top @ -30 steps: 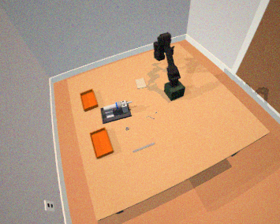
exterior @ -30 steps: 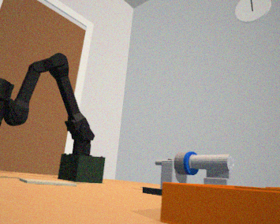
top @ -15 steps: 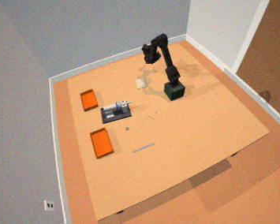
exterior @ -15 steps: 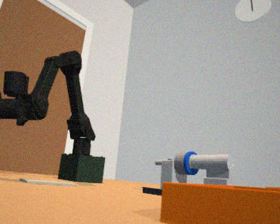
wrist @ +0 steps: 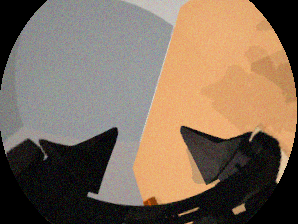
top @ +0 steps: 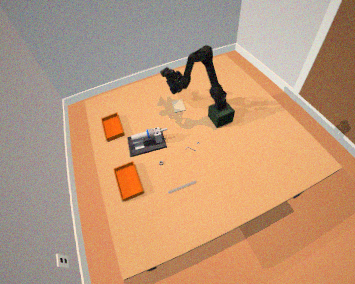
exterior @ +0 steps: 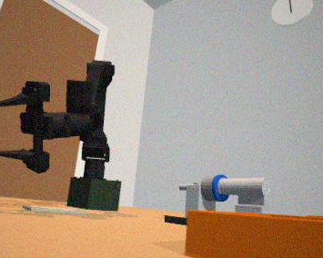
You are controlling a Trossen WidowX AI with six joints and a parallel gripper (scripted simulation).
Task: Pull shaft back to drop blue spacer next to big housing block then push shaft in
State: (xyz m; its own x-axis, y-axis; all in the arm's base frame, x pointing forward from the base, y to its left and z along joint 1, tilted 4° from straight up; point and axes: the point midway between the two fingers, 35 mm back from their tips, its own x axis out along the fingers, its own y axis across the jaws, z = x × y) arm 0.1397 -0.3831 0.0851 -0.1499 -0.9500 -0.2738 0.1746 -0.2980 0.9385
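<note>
My gripper tip is now 310 mm short of the grey shaft, 320 mm to the right of it and 60 mm above it. From my gripper tip the other things lie so: blue spacer 340 mm ahead, 310 mm to the left, 60 mm below; grey spacer 330 mm ahead, 310 mm to the left, 60 mm below; pale flat plate 20 mm ahead, 160 mm to the left, 140 mm below.
</note>
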